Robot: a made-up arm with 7 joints.
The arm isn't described. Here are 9 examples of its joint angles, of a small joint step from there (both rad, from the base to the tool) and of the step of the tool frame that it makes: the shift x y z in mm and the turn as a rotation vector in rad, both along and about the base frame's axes.
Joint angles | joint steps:
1: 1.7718 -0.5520 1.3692 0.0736 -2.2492 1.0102 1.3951 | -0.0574 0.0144 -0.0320 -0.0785 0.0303 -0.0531 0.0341
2: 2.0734 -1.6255 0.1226 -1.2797 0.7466 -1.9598 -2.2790 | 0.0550 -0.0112 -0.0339 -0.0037 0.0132 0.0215 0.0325
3: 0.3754 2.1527 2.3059 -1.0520 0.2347 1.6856 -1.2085 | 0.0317 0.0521 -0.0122 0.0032 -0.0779 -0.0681 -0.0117
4: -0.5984 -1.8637 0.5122 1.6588 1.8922 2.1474 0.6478 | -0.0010 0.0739 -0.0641 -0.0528 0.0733 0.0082 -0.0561
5: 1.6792 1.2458 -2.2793 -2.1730 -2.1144 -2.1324 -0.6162 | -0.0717 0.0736 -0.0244 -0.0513 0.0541 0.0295 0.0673
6: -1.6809 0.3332 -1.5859 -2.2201 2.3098 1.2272 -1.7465 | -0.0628 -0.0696 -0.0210 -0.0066 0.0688 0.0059 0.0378
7: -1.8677 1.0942 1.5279 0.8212 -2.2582 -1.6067 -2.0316 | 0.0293 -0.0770 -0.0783 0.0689 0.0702 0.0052 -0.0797
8: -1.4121 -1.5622 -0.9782 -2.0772 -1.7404 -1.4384 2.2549 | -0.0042 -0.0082 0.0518 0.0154 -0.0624 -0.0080 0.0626
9: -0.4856 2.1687 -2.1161 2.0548 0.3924 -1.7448 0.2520 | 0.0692 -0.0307 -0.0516 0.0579 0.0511 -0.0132 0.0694
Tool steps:
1: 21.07 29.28 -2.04 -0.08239 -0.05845 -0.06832
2: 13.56 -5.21 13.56 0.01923 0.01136 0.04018
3: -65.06 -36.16 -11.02 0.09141 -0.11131 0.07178
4: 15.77 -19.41 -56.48 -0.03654 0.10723 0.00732
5: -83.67 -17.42 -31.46 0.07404 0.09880 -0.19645
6: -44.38 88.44 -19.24 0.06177 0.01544 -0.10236
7: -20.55 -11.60 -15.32 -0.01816 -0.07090 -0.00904
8: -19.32 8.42 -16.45 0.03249 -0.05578 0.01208
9: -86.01 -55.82 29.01 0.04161 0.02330 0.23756
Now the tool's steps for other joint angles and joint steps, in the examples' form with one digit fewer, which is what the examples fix.
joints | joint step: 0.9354 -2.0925 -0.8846 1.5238 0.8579 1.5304 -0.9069 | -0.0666 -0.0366 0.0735 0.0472 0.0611 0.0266 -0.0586
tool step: 57.0 -37.5 -61.9 -0.1028 0.0955 -0.1539
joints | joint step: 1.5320 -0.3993 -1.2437 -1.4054 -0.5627 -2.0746 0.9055 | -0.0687 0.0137 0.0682 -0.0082 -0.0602 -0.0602 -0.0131
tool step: 34.9 22.0 49.5 -0.0492 0.0861 -0.0114
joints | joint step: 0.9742 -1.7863 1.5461 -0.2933 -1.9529 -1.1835 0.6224 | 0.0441 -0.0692 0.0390 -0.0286 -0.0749 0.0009 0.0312
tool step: 0.7 23.9 11.0 -0.0724 0.0478 0.0621
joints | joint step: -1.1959 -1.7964 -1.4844 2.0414 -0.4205 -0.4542 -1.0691 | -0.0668 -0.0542 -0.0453 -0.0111 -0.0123 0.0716 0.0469
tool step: 64.7 -16.8 17.7 -0.0009 -0.0030 -0.1093
